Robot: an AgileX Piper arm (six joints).
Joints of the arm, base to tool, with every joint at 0 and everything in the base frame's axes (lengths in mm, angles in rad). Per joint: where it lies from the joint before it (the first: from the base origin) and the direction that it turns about. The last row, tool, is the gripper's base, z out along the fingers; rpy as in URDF.
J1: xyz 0 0 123 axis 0 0 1
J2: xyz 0 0 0 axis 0 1 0
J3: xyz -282.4 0 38.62 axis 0 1 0
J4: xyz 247.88 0 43.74 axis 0.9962 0 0.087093
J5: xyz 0 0 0 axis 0 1 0
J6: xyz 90.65 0 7.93 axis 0.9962 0 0.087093
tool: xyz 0 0 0 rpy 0 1.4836 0
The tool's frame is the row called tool.
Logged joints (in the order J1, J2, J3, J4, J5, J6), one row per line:
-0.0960, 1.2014, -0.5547, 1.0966, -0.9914, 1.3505
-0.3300, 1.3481, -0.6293, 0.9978, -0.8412, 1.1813
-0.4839, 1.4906, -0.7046, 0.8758, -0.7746, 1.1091
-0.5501, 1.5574, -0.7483, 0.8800, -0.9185, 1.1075
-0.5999, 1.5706, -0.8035, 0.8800, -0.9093, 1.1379
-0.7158, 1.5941, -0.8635, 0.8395, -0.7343, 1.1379
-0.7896, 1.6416, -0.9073, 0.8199, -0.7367, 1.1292
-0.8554, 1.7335, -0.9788, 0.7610, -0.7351, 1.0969
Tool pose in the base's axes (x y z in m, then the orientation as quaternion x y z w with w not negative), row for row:
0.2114, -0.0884, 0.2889, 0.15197, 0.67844, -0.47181, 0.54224
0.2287, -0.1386, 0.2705, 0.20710, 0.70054, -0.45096, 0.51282
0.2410, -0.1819, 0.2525, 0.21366, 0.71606, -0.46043, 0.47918
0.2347, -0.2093, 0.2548, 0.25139, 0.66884, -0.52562, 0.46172
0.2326, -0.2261, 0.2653, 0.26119, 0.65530, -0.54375, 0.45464
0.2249, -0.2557, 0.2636, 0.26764, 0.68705, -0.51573, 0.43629
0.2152, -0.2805, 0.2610, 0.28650, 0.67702, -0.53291, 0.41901
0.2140, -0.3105, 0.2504, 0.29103, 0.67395, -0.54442, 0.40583
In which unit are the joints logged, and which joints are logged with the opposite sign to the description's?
The joints are logged in radians. Opposite sign: J6.
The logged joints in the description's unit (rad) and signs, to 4 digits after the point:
-0.0960, 1.2014, -0.5547, 1.0966, -0.9914, -1.3505
-0.3300, 1.3481, -0.6293, 0.9978, -0.8412, -1.1813
-0.4839, 1.4906, -0.7046, 0.8758, -0.7746, -1.1091
-0.5501, 1.5574, -0.7483, 0.8800, -0.9185, -1.1075
-0.5999, 1.5706, -0.8035, 0.8800, -0.9093, -1.1379
-0.7158, 1.5941, -0.8635, 0.8395, -0.7343, -1.1379
-0.7896, 1.6416, -0.9073, 0.8199, -0.7367, -1.1292
-0.8554, 1.7335, -0.9788, 0.7610, -0.7351, -1.0969

